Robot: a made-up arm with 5 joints. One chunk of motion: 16 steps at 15 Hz.
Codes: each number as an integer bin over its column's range. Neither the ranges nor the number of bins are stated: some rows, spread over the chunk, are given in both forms.
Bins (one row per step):
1: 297 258 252 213 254 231
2: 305 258 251 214 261 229
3: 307 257 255 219 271 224
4: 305 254 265 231 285 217
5: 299 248 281 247 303 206
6: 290 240 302 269 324 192
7: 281 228 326 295 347 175
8: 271 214 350 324 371 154
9: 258 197 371 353 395 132
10: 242 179 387 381 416 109
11: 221 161 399 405 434 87
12: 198 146 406 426 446 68
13: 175 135 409 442 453 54
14: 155 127 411 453 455 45
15: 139 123 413 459 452 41
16: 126 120 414 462 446 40
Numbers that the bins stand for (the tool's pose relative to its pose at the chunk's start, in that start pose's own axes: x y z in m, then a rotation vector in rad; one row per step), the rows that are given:
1: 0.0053 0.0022 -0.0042 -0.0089 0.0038 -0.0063
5: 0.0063 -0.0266 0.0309 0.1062 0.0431 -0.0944
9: -0.0138 -0.1733 0.1401 0.4651 0.1169 -0.3550
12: -0.0431 -0.3200 0.1826 0.7122 0.1578 -0.5805
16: -0.0784 -0.3948 0.1923 0.8341 0.1578 -0.6791
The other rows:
2: 0.0092 0.0022 -0.0055 -0.0055 0.0094 -0.0133
3: 0.0102 -0.0007 -0.0006 0.0114 0.0174 -0.0310
4: 0.0092 -0.0093 0.0115 0.0521 0.0287 -0.0556
6: 0.0019 -0.0496 0.0564 0.1807 0.0600 -0.1437
7: -0.0025 -0.0841 0.0855 0.2687 0.0784 -0.2036
8: -0.0074 -0.1244 0.1147 0.3669 0.0977 -0.2775
10: -0.0216 -0.2251 0.1595 0.5599 0.1338 -0.4360
11: -0.0319 -0.2768 0.1741 0.6411 0.1482 -0.5135
13: -0.0544 -0.3516 0.1862 0.7664 0.1635 -0.6298
14: -0.0642 -0.3747 0.1887 0.8036 0.1651 -0.6615
15: -0.0720 -0.3862 0.1911 0.8240 0.1627 -0.6756

